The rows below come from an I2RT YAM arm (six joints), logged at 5 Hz.
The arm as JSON. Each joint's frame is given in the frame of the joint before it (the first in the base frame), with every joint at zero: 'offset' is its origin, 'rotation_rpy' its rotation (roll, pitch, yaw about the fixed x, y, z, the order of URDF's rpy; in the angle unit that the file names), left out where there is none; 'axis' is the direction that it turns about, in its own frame. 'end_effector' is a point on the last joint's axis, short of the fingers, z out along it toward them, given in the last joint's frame.
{
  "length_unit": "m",
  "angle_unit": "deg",
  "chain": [
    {
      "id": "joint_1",
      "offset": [
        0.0,
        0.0,
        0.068
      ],
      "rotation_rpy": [
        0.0,
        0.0,
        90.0
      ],
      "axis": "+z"
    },
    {
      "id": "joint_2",
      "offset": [
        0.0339,
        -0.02,
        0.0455
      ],
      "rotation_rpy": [
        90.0,
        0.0,
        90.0
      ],
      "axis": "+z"
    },
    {
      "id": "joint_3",
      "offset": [
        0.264,
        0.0,
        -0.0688
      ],
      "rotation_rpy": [
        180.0,
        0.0,
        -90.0
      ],
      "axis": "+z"
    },
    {
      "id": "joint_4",
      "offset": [
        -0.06,
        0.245,
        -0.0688
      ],
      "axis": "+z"
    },
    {
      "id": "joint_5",
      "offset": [
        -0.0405,
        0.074,
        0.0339
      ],
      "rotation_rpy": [
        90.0,
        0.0,
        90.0
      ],
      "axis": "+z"
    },
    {
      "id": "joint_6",
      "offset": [
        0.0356,
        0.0,
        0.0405
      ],
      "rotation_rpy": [
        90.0,
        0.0,
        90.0
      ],
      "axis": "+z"
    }
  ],
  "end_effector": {
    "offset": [
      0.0,
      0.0,
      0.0
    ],
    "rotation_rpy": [
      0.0,
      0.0,
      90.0
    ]
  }
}
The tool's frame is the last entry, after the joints.
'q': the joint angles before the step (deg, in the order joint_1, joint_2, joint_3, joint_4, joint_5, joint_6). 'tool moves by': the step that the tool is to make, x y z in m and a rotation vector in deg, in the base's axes. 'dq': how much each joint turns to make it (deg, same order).
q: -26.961 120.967 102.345 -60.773 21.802 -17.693
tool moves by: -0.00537 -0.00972 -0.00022 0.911 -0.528 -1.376
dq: -1.573 0.001 0.002 0.042 -1.070 0.000
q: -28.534 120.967 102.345 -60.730 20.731 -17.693
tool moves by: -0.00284 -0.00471 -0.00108 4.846 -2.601 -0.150
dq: -1.181 0.000 0.000 -0.087 -5.595 -0.001
